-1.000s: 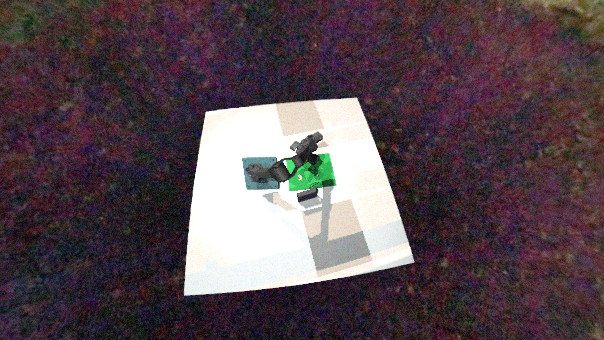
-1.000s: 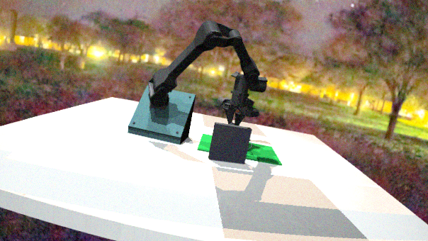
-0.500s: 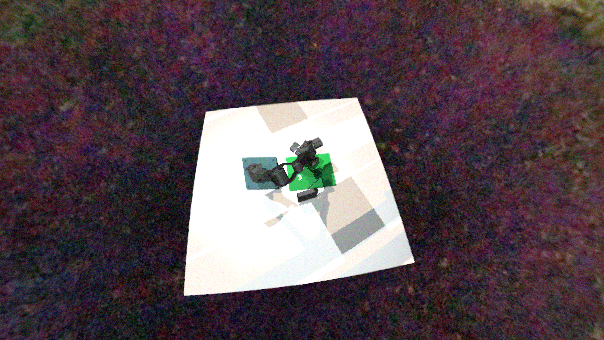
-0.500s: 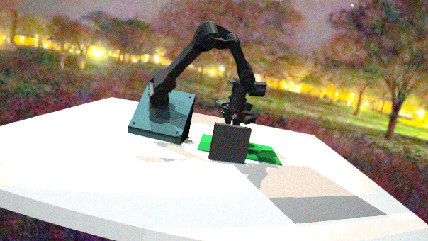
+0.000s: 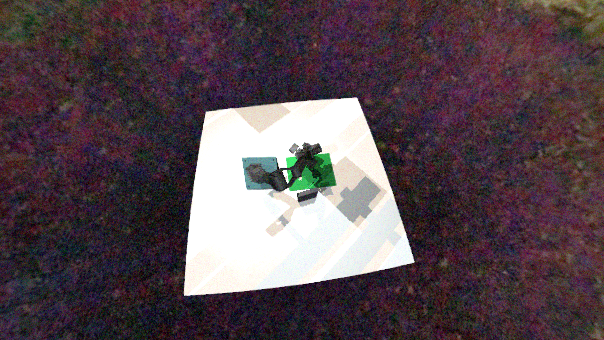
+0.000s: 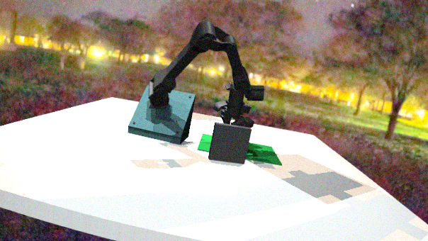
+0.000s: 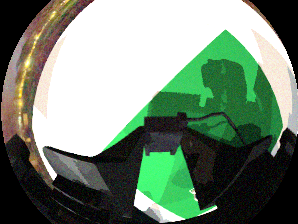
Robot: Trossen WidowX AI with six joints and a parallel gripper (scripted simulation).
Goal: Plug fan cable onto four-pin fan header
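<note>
My gripper tip is now 8 cm to the left of the green board, 5 cm short of it and 5 cm above it. The rest, counted from my gripper tip: black fan 26 cm to the right, 2 cm above, 1 cm ahead; dark plug 1 cm to the right, 1 cm behind.
</note>
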